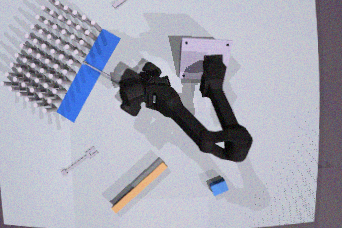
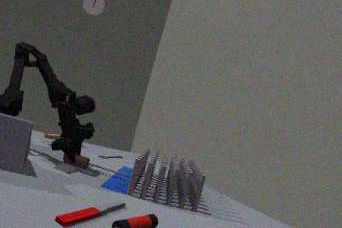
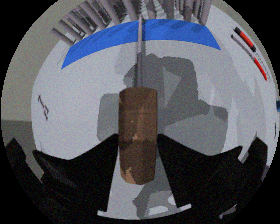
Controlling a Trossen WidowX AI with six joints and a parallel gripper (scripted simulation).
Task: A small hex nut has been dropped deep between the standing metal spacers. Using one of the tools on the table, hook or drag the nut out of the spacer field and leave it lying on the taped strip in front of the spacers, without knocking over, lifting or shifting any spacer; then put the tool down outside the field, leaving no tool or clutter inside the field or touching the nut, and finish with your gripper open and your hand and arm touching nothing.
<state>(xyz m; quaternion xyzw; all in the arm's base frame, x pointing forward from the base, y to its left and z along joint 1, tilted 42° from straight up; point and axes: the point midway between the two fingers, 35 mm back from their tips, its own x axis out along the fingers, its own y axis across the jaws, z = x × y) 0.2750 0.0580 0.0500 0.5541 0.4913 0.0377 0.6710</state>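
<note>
My gripper tip is now 90 mm short of the brown-handled hook tool and 60 mm to the left of it. Round my gripper tip: wrench: 260 mm to the left, 230 mm ahead, 20 mm below; then blue taped strip: 170 mm ahead, 70 mm to the right, 20 mm below; then hex nut: 180 mm ahead, 120 mm to the right, 20 mm below.
</note>
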